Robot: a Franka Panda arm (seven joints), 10 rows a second.
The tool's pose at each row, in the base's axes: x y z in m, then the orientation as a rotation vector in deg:
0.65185, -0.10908, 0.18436, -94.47, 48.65, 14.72
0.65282, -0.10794, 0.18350, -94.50, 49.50, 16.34
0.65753, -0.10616, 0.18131, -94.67, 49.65, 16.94
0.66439, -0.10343, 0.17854, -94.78, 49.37, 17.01
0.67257, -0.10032, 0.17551, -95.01, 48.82, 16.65
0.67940, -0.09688, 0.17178, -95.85, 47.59, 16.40
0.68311, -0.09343, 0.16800, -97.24, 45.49, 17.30
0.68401, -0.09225, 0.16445, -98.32, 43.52, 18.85
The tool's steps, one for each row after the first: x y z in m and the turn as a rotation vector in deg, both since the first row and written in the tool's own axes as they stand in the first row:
0.00075, -0.00001, 0.00155, -0.72, -0.41, 1.38
0.00470, -0.00146, 0.00509, -1.12, -0.61, 1.74
0.01014, -0.00388, 0.01026, -1.21, -0.79, 1.57
0.01652, -0.00698, 0.01621, -1.22, -0.85, 0.97
0.02223, -0.00869, 0.02229, -1.76, -1.21, -0.16
0.02575, -0.00832, 0.02752, -3.15, -2.58, -1.38
0.02803, -0.00625, 0.02982, -4.55, -4.32, -2.09

